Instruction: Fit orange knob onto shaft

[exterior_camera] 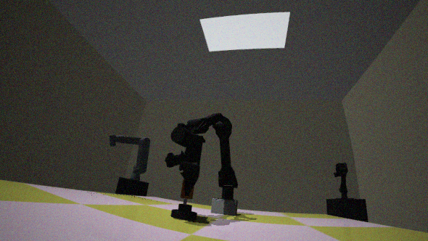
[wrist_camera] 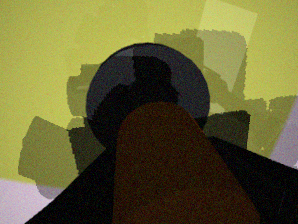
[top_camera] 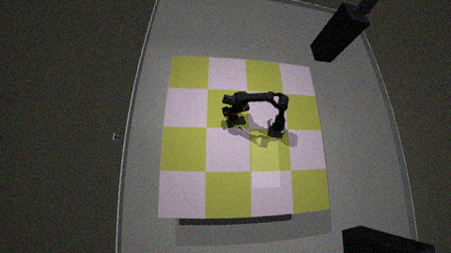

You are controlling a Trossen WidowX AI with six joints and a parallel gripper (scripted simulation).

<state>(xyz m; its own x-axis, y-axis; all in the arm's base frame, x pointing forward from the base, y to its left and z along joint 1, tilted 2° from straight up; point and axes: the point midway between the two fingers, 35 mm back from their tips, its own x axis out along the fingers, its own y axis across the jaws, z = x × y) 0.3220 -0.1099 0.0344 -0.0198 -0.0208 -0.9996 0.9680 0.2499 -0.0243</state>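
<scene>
Now: gripper tip 30 mm below the orange knob. Also, from my gripper tip: round dark pedestal 40 mm below.
</scene>
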